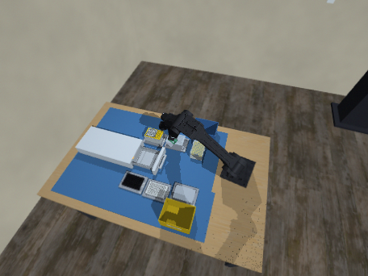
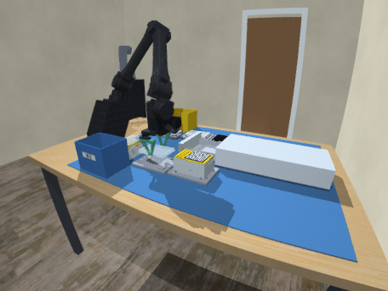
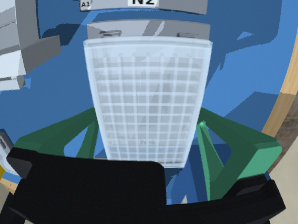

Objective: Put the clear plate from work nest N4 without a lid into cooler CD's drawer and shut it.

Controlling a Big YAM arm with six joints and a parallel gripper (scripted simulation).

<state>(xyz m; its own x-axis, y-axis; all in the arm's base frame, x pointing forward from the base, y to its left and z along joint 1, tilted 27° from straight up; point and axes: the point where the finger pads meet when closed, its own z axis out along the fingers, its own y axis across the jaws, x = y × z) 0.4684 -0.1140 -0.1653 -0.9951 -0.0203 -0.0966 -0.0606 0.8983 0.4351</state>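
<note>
Now: the grey work nest 6 cm below my hand and 1 cm behind it. Round my hand: clear plate right at my hand; then blue bin 18 cm behind, 14 cm to the right, 3 cm below; then yellow-labelled tip box 16 cm ahead, 1 cm below.
</note>
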